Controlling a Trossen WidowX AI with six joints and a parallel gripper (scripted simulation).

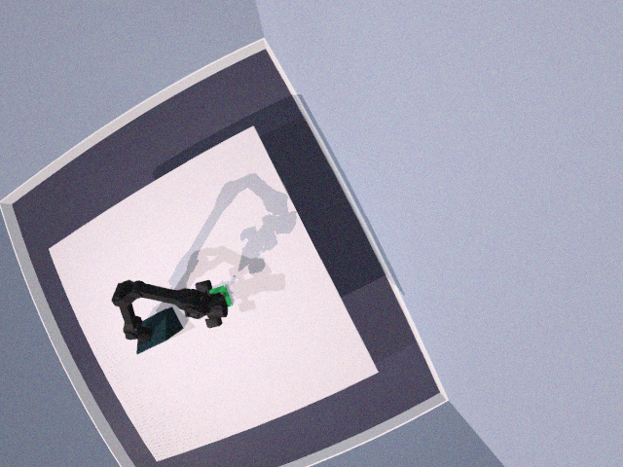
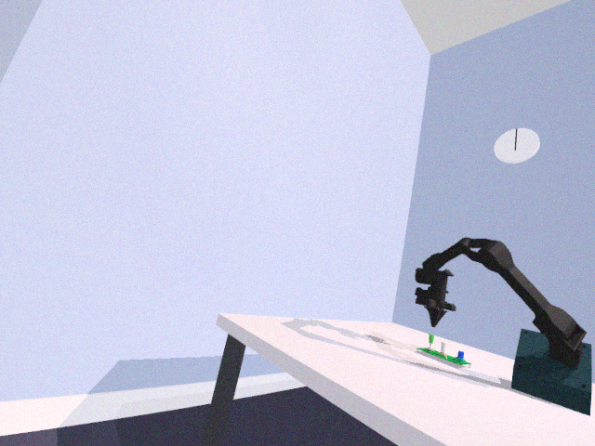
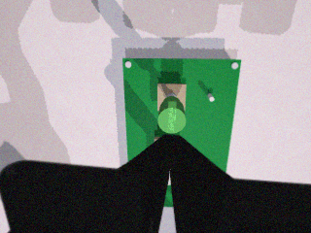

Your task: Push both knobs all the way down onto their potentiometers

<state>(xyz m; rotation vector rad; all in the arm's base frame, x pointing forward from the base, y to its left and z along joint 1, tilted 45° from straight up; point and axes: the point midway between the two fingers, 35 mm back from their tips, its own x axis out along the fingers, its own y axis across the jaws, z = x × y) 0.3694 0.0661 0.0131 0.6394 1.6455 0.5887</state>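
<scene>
My gripper tip is now 4 cm above the green knob. The rest, counted from my gripper tip: white knob: 6 cm below, 5 cm behind.
</scene>
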